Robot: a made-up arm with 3 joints. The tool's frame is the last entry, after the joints.
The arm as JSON. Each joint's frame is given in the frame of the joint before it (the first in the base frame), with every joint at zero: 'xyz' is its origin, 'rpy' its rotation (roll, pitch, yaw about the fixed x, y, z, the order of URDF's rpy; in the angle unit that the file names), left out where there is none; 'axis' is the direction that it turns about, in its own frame. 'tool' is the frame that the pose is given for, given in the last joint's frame.
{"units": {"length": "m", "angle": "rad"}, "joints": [
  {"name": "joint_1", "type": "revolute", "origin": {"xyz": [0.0, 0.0, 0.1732]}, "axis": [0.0, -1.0, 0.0]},
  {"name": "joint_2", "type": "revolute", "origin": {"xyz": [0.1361, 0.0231, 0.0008]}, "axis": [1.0, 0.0, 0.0]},
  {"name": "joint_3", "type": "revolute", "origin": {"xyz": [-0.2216, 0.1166, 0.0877]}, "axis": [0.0, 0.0, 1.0]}
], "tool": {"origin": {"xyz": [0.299, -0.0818, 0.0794]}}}
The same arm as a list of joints. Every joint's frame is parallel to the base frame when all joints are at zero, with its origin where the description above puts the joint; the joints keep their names.
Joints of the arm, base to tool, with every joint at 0 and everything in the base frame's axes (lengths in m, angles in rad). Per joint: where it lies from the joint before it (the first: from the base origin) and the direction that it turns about. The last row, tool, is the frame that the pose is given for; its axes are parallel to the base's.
joint_1: origin 0 0 0.1732 axis 0 -1 0
joint_2: origin 0.1361 0.0231 0.0008 axis 1 0 0
joint_3: origin -0.2216 0.1166 0.0877 axis 0 0 1
tool: origin 0.299 -0.0818 0.0794

